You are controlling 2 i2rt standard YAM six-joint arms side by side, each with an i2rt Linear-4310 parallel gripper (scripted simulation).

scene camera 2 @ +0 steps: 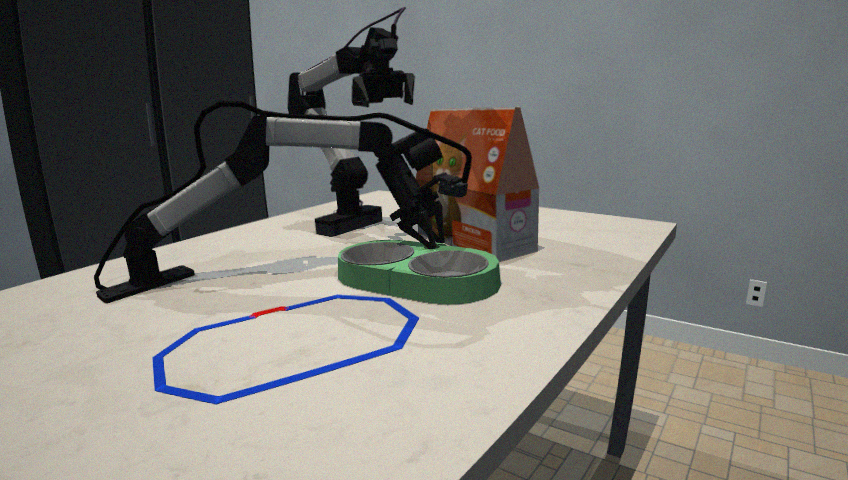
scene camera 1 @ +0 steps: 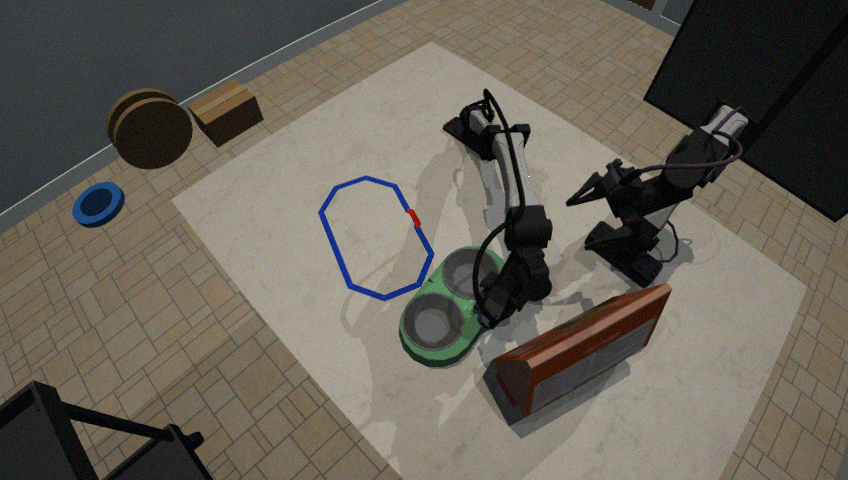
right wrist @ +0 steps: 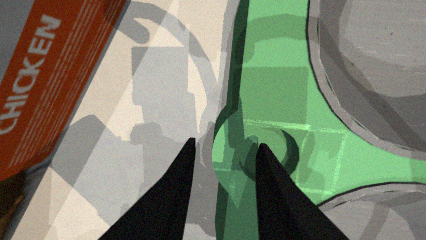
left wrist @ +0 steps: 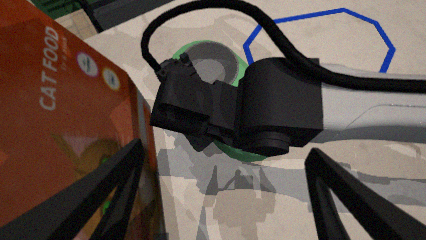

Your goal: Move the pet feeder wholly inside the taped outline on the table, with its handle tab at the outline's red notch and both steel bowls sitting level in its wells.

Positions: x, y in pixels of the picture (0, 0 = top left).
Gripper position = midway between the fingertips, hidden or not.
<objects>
My left gripper shows in scene camera 2 [390, 103], in scene camera 1 [575, 225] and in the left wrist view [224, 149]; in the right wrist view it is out of frame. A green pet feeder shows in scene camera 2 [396, 279], in scene camera 1, in the right wrist view and in the left wrist view [238, 154]. A steel bowl shows in scene camera 2 [451, 263], in scene camera 1 [433, 320], in the right wrist view and in the left wrist view. The same spot on the green pet feeder: [right wrist: 273, 98] is [scene camera 1: 473, 325]. One and the same spot on the steel bowl: [right wrist: 366, 58] is [left wrist: 208, 82].
</objects>
